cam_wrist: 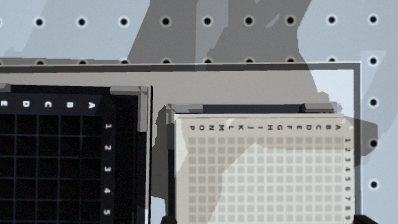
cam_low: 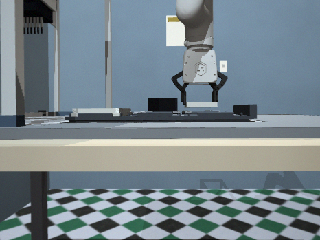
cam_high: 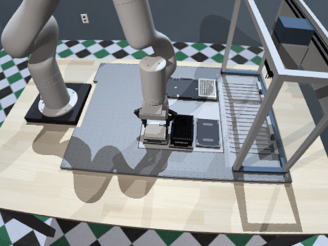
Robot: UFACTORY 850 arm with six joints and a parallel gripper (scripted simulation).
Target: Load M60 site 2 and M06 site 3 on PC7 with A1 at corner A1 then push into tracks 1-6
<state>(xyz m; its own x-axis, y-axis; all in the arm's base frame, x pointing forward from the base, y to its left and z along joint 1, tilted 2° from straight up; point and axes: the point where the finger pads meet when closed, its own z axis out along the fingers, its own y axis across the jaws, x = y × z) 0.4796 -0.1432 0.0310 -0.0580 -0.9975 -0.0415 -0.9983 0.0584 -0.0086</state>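
My gripper is now 40 mm above the nest S1. Round my hand: carrier PC7: 250 mm to the left, 130 mm ahead, 30 mm below; then nest S3: 220 mm ahead, 40 mm below, 10 mm to the right; then plate: 240 mm to the left, 230 mm ahead, 30 mm below.
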